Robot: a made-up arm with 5 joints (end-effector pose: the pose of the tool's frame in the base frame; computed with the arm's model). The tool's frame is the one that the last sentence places.
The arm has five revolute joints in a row. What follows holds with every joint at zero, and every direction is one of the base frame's.
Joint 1 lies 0.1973 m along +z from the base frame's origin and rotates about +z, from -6.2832 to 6.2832 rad.
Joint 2 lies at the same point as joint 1 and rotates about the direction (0, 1, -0.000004), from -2.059 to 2.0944 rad.
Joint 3 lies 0.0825 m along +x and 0.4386 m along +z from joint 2 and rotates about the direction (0, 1, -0.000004), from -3.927 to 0.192 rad.
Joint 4 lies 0.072 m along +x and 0.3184 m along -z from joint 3 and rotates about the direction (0, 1, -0.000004), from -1.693 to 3.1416 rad.
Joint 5 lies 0.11 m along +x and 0.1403 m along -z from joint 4 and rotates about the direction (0, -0.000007, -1), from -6.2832 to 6.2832 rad.
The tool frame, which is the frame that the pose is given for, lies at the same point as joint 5; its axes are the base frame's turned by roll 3.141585, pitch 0 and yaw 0 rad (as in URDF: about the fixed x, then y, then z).
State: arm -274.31 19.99 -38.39 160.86 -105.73
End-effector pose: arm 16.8 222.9 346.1 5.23 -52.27 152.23
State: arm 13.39 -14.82 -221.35 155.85 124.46
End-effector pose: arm -175.3 -41.7 844.7 -57.40 83.63 -30.78
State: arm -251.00 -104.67 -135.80 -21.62 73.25
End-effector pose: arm 296.9 -862.1 170.7 78.13 25.20 1.85
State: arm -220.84 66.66 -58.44 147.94 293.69
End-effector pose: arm -229.8 198.7 53.8 -6.10 26.97 -105.40
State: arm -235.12 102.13 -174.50 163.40 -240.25
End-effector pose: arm -340.0 487.7 -110.8 92.87 4.16 50.60
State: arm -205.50 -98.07 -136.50 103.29 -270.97
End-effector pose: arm 644.6 -307.5 518.5 -43.05 -27.67 59.50
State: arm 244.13 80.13 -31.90 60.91 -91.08
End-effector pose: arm -38.5 -79.3 -132.5 -69.78 15.34 -23.40
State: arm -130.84 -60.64 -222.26 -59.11 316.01
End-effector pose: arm 375.9 434.9 175.6 -117.67 111.38 1.16
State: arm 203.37 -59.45 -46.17 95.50 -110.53
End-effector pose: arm -77.5 -33.5 527.6 158.59 -67.48 -10.52
